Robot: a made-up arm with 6 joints. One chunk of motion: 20 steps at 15 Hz.
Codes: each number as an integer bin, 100 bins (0 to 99) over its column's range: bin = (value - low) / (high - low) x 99, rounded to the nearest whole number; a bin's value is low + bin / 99 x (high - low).
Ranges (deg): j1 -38..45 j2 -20..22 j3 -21..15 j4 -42..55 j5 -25..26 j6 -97..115
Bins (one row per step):
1: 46 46 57 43 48 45
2: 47 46 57 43 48 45
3: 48 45 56 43 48 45
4: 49 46 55 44 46 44
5: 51 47 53 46 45 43
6: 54 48 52 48 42 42
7: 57 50 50 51 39 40
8: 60 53 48 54 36 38
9: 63 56 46 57 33 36
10: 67 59 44 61 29 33
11: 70 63 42 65 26 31
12: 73 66 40 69 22 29
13: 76 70 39 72 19 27
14: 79 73 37 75 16 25
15: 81 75 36 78 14 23
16: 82 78 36 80 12 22
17: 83 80 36 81 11 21
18: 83 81 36 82 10 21
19: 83 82 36 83 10 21
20: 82 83 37 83 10 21
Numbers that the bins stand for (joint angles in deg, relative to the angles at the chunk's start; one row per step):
1: 0.57 -0.48 -0.27 0.13 -0.27 -0.64
2: 1.40 -0.48 -0.27 0.13 -0.27 -0.64
3: 2.24 -0.91 -0.64 0.13 -0.27 -0.64
4: 3.08 -0.48 -1.00 1.11 -1.30 -2.78
5: 4.76 -0.06 -1.73 3.07 -1.82 -4.92
6: 7.27 0.36 -2.09 5.03 -3.36 -7.06
7: 9.79 1.21 -2.82 7.97 -4.91 -11.34
8: 12.30 2.48 -3.55 10.91 -6.45 -15.63
9: 14.82 3.76 -4.27 13.85 -8.00 -19.91
10: 18.17 5.03 -5.00 17.77 -10.06 -26.33
11: 20.69 6.73 -5.73 21.69 -11.61 -30.62
12: 23.20 8.00 -6.45 25.61 -13.67 -34.90
13: 25.72 9.70 -6.82 28.55 -15.21 -39.18
14: 28.23 10.97 -7.55 31.48 -16.76 -43.46
15: 29.91 11.82 -7.91 34.42 -17.79 -47.75
16: 30.75 13.09 -7.91 36.38 -18.82 -49.89
17: 31.59 13.94 -7.91 37.36 -19.33 -52.03
18: 31.59 14.36 -7.91 38.34 -19.85 -52.03
19: 31.59 14.79 -7.91 39.32 -19.85 -52.03
20: 30.75 15.21 -7.55 39.32 -19.85 -52.03

